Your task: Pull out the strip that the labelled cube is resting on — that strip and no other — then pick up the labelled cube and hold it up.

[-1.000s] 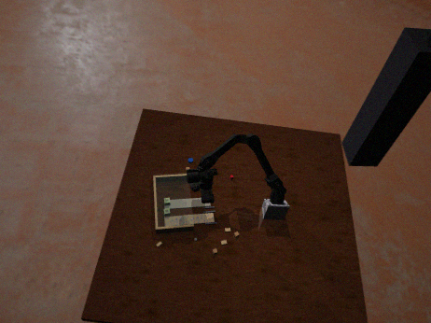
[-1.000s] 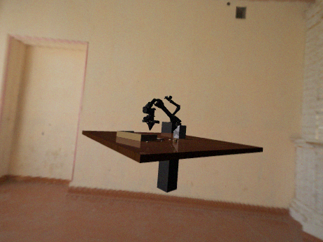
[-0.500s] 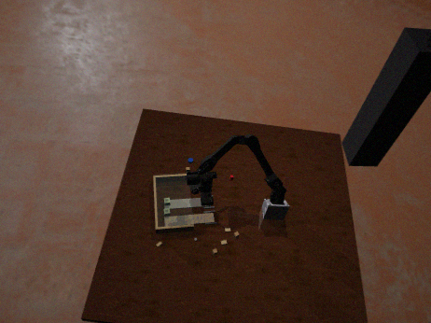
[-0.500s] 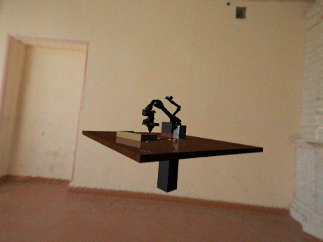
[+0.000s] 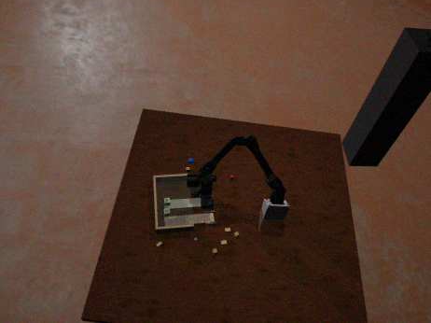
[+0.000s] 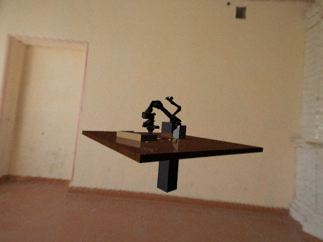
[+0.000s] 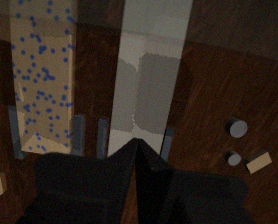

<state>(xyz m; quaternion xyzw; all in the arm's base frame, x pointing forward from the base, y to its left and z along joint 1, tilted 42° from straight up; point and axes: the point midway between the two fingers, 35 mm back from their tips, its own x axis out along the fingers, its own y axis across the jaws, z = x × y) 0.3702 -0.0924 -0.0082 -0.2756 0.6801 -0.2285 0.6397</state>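
The pale strip is 90 mm ahead of my gripper tip, 20 mm below it and 10 mm to the left of it. Round my gripper tip: red object: 160 mm to the right, 160 mm behind, 10 mm below.
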